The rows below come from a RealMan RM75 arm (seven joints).
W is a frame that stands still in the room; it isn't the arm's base.
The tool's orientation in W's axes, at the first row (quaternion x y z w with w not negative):
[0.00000 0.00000 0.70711 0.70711]
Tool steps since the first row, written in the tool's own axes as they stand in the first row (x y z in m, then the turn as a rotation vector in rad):
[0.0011 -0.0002 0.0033 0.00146 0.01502 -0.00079]
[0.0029 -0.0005 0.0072 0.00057 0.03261 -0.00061]
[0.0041 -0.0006 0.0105 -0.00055 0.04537 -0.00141]
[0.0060 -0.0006 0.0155 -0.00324 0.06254 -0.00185]
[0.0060 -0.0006 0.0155 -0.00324 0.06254 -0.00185]
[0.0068 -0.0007 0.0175 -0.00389 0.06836 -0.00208]
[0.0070 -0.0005 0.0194 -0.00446 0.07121 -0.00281]
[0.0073 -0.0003 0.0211 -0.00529 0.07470 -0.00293]
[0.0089 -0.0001 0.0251 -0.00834 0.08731 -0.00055]
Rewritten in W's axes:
[0.0002 0.0011 0.0033 -0.01502 0.00146 -0.00079]
[0.0005 0.0029 0.0072 -0.03261 0.00057 -0.00061]
[0.0006 0.0041 0.0105 -0.04537 -0.00055 -0.00141]
[0.0006 0.0060 0.0155 -0.06254 -0.00324 -0.00185]
[0.0006 0.0060 0.0155 -0.06254 -0.00324 -0.00185]
[0.0007 0.0068 0.0175 -0.06836 -0.00389 -0.00208]
[0.0005 0.0070 0.0194 -0.07121 -0.00446 -0.00281]
[0.0003 0.0073 0.0211 -0.07470 -0.00529 -0.00293]
[0.0001 0.0089 0.0251 -0.08731 -0.00834 -0.00055]

